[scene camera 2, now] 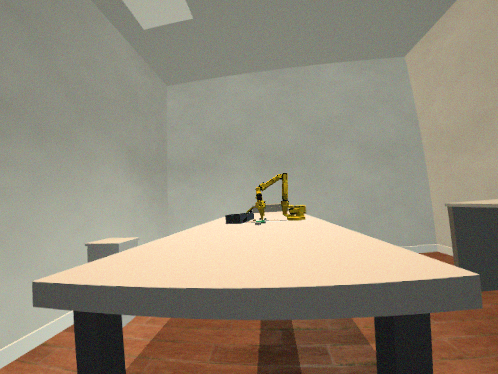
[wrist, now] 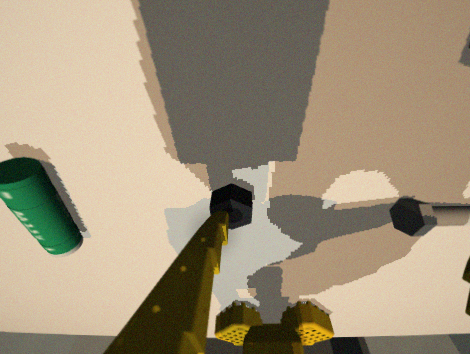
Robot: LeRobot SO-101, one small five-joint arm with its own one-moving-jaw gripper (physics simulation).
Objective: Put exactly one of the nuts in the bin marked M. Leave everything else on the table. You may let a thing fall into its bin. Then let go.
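Where they show: end effector, tool point: (scene camera 2: pixel 262 219) (wrist: pixel 227 223); arm's base, origin of the base link: (scene camera 2: pixel 292 219) (wrist: pixel 270 310).
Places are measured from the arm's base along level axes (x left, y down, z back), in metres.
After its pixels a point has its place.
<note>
A black hexagonal nut (wrist: pixel 231 197) @(y -0.007, x 0.014, z -0.164 m) lies on the table near the middle of the wrist view. My gripper (scene camera 2: pixel 262 218) (wrist: pixel 345 245) is open and empty. Its notched jaw comes from the lower left, and the tip overlaps the nut's near edge in the picture; contact cannot be told. A sliver of yellow at the right edge looks like the other jaw, swung wide. In the scene view the gripper points down, low over the table beside the dark bins (scene camera 2: pixel 239 218) @(y -0.028, x 0.054, z -0.273 m). Their letters cannot be read, so which one is M cannot be told. The bins do not show in the wrist view.
A green battery (wrist: pixel 42 210) @(y -0.011, x 0.085, z -0.168 m) lies left of the nut. A bolt (wrist: pixel 407 216) @(y -0.007, x -0.053, z -0.146 m) with a dark hex head lies to the right. A dark thing (wrist: pixel 466 50) @(y 0.000, x -0.049, z -0.201 m) is cut off at the upper right. The arm's yellow base (scene camera 2: pixel 296 213) @(y -0.032, x 0.013, z 0.023 m) stands right of the gripper on the table (scene camera 2: pixel 255 260) @(y 0.000, x 0.633, z -0.148 m).
</note>
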